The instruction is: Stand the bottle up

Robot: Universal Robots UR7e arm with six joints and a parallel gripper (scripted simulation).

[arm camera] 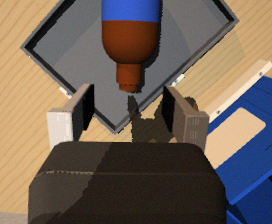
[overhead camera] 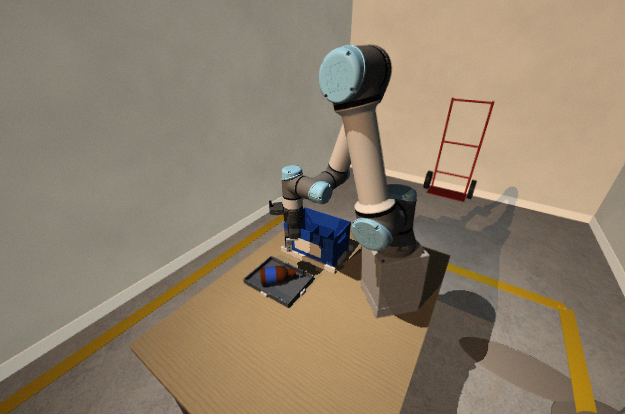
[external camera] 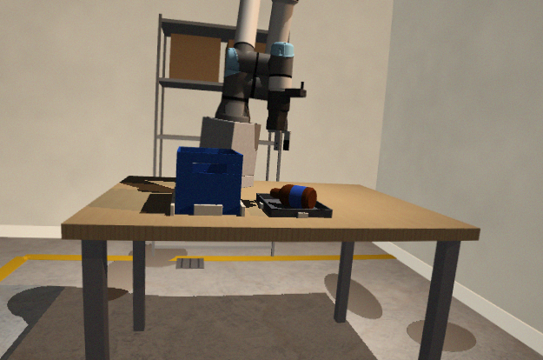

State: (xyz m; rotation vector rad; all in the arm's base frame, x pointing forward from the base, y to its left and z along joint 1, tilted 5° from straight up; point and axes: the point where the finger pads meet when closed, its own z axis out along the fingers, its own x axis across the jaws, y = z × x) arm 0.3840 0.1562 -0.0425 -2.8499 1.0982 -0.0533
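Now: the brown bottle 30 mm ahead of my hand, 40 mm to the left of it and 160 mm below it. The rest, counted from my hand: tray: 30 mm ahead, 40 mm to the left, 190 mm below; blue crate: 20 mm ahead, 240 mm to the right, 120 mm below.
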